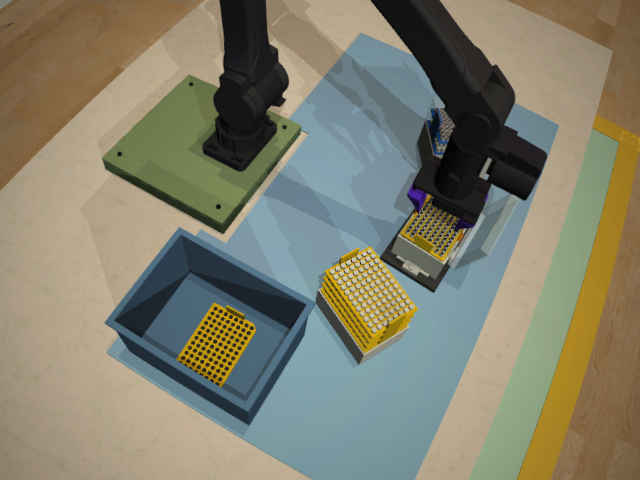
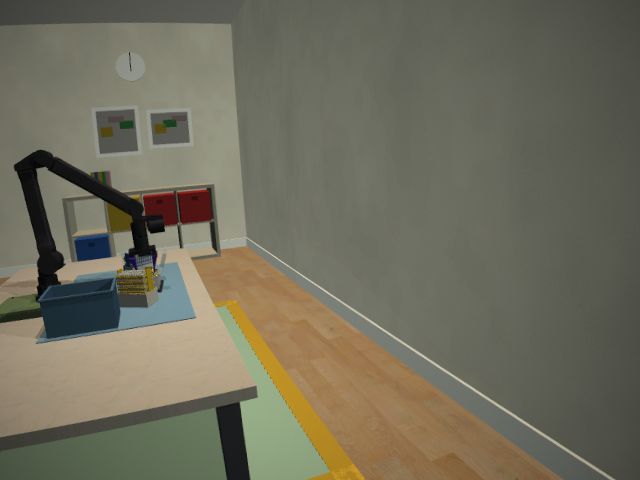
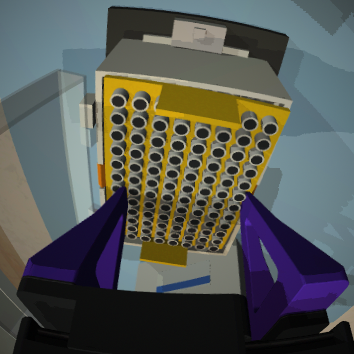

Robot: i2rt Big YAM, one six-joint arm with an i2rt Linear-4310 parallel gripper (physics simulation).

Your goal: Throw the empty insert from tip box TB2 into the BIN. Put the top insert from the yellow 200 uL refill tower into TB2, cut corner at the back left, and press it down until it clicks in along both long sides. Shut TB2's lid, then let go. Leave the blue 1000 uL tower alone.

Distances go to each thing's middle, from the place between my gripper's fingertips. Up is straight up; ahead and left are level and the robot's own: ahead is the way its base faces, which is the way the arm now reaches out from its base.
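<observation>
The clear lid [image 1: 478, 242] is 4 cm above my hand, 7 cm ahead of it and 1 cm to the right of it, and then there's the blue bin [image 1: 156, 318], which is 33 cm to the right of my hand and 20 cm behind it.
</observation>
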